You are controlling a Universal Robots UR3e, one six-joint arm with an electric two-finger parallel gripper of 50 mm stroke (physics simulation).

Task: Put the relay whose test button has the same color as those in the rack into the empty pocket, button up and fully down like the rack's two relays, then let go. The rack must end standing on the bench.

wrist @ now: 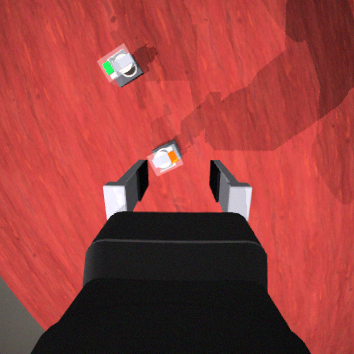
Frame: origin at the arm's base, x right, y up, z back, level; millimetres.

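Seen in the pictures: gripper, fingertip midpoint: (178, 172).
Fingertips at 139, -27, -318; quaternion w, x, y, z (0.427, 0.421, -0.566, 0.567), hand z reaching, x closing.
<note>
A point is followed by its place in that frame, as x, y, z.
A relay with an orange test button (165, 158) @(149, -49, -327) stands on the red bench, a little beyond the fingertips and nearer the left finger. It has a clear cover and a dark base. A relay with a green test button (120, 65) @(237, -49, -340) stands farther off at the upper left. My gripper (178, 172) @(139, -27, -318) is open and empty, and it hangs above the bench with the orange-button relay below and just ahead of its left fingertip. The rack and its empty pocket do not show in this view.
The red wood-grained bench top (55, 165) @(172, -91, -463) lies under the relays. Its edge shows at the lower left, with a grey floor (12, 320) beyond. Dark shadows fall across the upper right. The gripper's black body covers the lower middle.
</note>
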